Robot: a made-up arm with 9 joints.
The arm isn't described. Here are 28 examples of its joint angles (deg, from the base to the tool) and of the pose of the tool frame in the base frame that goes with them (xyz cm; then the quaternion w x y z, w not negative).
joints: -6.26 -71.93 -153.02 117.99 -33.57 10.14 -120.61 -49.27 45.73
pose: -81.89 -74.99 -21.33 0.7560 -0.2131 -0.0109 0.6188
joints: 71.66 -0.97 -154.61 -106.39 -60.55 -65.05 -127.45 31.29 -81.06
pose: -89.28 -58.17 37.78 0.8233 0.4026 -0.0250 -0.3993
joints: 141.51 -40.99 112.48 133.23 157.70 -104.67 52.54 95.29 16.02
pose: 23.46 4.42 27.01 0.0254 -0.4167 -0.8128 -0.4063
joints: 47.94 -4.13 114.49 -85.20 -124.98 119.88 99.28 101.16 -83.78
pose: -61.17 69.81 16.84 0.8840 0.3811 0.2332 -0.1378
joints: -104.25 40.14 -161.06 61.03 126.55 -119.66 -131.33 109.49 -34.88
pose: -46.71 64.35 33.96 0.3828 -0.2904 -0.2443 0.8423
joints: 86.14 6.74 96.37 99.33 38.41 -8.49 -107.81 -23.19 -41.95
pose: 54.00 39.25 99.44 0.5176 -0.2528 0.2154 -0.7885
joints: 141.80 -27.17 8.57 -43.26 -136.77 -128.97 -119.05 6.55 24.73
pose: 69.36 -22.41 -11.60 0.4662 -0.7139 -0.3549 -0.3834
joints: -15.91 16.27 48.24 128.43 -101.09 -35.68 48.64 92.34 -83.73
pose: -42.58 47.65 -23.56 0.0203 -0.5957 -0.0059 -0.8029
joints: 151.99 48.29 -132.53 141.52 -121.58 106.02 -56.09 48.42 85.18
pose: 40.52 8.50 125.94 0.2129 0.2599 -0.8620 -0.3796
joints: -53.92 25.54 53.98 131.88 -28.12 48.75 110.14 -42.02 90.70
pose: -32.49 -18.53 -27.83 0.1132 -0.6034 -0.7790 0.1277
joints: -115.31 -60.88 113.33 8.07 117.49 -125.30 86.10 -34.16 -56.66
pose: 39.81 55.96 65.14 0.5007 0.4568 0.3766 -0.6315
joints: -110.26 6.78 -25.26 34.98 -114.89 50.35 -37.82 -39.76 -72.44
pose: 63.09 -36.28 -25.69 0.3819 -0.8336 -0.0816 -0.3906
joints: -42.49 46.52 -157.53 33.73 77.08 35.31 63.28 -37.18 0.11
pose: 20.19 26.20 51.76 0.4082 -0.8846 -0.1925 0.1174
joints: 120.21 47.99 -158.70 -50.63 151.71 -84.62 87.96 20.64 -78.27
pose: -30.47 29.62 2.47 0.6252 0.3881 -0.2414 0.6326
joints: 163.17 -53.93 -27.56 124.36 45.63 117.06 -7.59 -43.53 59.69
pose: -25.75 -31.33 32.03 0.5060 -0.1869 0.6599 -0.5230
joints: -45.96 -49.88 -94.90 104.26 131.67 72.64 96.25 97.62 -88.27
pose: 4.61 17.83 10.43 0.5014 0.3210 0.3133 -0.7399
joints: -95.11 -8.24 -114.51 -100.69 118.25 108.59 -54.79 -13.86 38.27
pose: -1.61 -7.79 95.44 0.1954 0.3961 0.8550 0.2719
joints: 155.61 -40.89 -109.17 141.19 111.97 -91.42 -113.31 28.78 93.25
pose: -39.33 50.03 104.39 0.7950 0.4856 0.3634 0.0061
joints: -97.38 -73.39 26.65 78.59 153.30 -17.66 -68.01 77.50 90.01
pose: -24.94 -20.27 83.12 0.1365 0.2645 0.7994 0.5219
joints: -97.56 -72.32 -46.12 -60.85 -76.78 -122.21 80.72 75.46 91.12
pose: -86.24 -3.55 9.17 0.0626 0.9117 -0.2176 -0.3427
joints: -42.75 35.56 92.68 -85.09 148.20 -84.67 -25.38 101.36 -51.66
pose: -1.51 35.22 81.42 0.9379 -0.1486 0.3087 0.0543
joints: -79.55 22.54 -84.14 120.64 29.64 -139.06 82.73 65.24 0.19
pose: 47.99 31.69 -13.94 0.1059 0.8872 -0.4028 0.1983
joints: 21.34 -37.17 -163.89 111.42 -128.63 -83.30 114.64 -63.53 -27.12
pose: -28.97 -16.19 77.90 0.1171 0.6404 0.6269 -0.4280
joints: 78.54 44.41 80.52 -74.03 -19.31 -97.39 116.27 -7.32 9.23
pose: -19.61 86.86 97.16 0.0241 -0.7391 0.3537 0.5727
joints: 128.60 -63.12 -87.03 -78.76 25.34 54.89 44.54 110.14 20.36
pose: 22.03 33.30 69.52 0.2606 0.4503 -0.4420 -0.7308
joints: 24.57 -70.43 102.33 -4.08 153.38 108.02 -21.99 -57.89 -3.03
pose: -68.48 45.17 69.72 0.5616 0.6597 0.2564 0.4286
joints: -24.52 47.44 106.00 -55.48 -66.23 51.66 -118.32 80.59 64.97
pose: -31.07 119.06 15.71 0.0536 0.2496 0.9457 -0.2011
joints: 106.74 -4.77 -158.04 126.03 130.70 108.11 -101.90 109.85 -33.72
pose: 25.05 22.02 49.30 0.7949 -0.2636 0.3940 -0.3788
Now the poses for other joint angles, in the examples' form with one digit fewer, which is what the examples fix.
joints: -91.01 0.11 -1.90 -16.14 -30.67 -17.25 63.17 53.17 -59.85
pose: -43.4 -2.2 -51.6 0.052 0.759 0.038 0.648
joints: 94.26 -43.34 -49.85 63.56 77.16 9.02 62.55 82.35 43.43
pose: 27.4 -15.2 11.4 0.370 -0.161 -0.817 -0.413
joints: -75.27 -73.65 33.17 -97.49 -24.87 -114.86 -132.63 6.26 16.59
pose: 50.0 9.7 -61.8 0.463 -0.582 -0.022 -0.668
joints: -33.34 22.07 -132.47 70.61 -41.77 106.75 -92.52 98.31 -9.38
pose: 27.2 55.7 -63.8 0.763 -0.606 0.165 -0.155
